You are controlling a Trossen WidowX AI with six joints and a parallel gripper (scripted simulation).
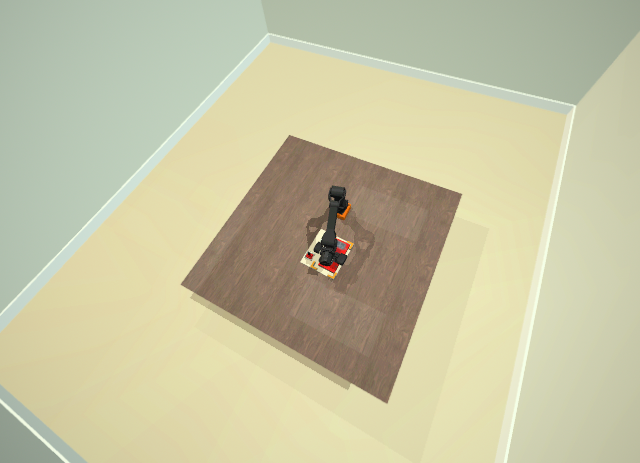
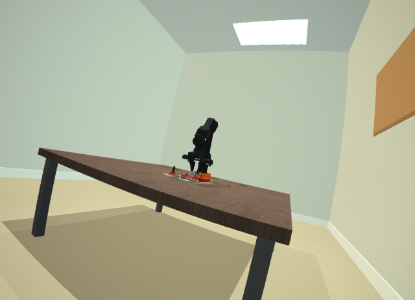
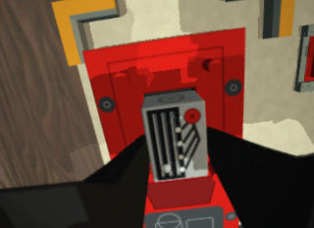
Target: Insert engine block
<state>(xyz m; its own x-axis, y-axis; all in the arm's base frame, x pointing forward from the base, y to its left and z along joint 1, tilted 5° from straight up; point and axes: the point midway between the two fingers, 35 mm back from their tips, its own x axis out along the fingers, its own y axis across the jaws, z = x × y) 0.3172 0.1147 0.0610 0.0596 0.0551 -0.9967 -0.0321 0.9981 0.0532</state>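
Right now my gripper tip is 10 mm above the engine block.
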